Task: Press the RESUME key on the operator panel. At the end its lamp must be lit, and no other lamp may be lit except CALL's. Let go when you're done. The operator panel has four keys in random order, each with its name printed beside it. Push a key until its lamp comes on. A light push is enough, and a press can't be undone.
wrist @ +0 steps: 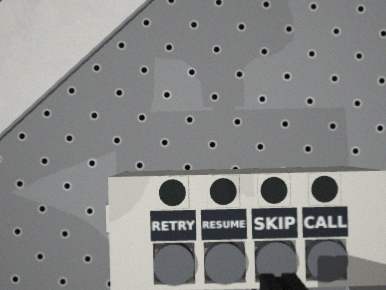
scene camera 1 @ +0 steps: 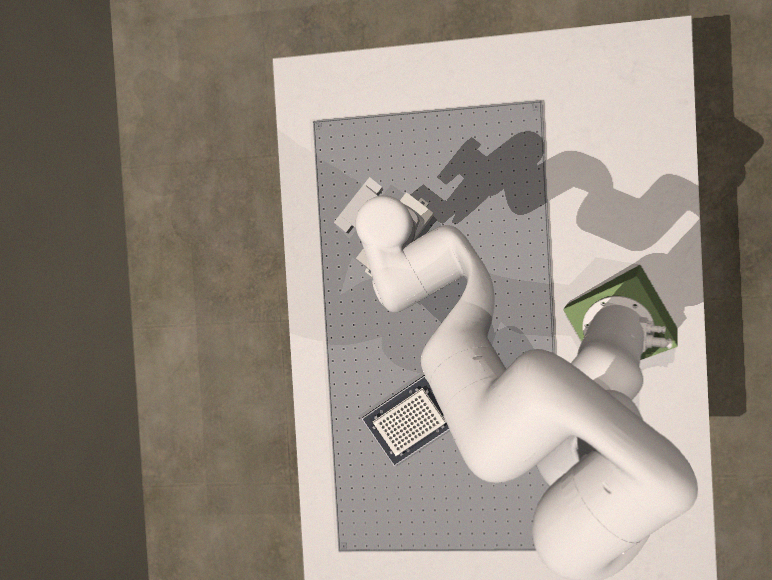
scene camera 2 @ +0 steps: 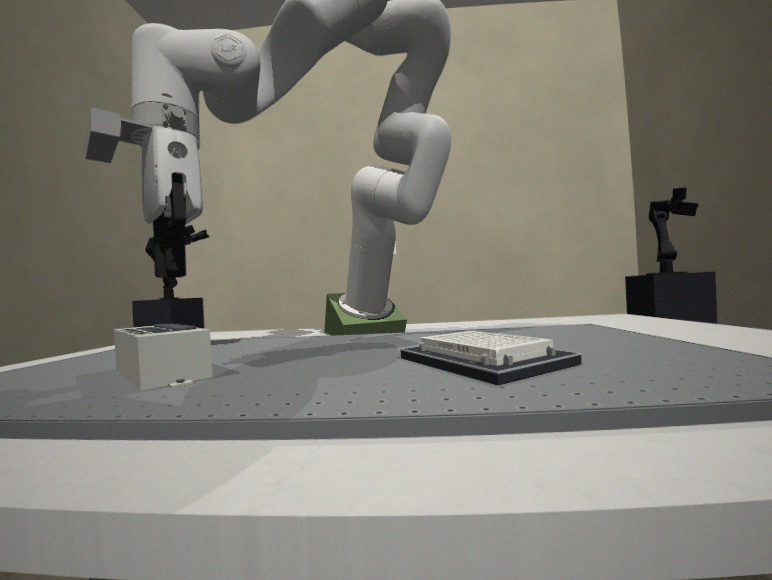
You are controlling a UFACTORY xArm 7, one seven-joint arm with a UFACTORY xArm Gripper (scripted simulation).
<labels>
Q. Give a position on an operator panel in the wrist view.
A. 147, 209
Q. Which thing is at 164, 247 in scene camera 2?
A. My gripper.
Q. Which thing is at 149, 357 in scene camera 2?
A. An operator panel.
</labels>
